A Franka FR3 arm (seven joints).
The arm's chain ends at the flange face. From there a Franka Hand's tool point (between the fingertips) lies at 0.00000 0.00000 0.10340 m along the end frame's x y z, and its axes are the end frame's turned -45 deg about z.
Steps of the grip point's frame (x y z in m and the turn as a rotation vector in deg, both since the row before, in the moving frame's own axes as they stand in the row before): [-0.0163, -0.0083, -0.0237, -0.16, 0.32, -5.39]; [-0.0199, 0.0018, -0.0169, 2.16, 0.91, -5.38]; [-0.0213, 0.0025, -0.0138, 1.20, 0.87, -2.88]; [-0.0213, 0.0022, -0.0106, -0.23, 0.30, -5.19]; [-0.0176, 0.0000, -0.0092, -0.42, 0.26, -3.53]
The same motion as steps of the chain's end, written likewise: [-0.0180, 0.0059, -0.0237, 0.11, 0.34, -5.39]; [-0.0110, 0.0192, -0.0168, 2.17, -0.88, -5.38]; [-0.0128, 0.0195, -0.0138, 1.46, -0.23, -2.88]; [-0.0142, 0.0167, -0.0106, 0.05, 0.37, -5.19]; [-0.0133, 0.0123, -0.0092, -0.11, 0.48, -3.53]
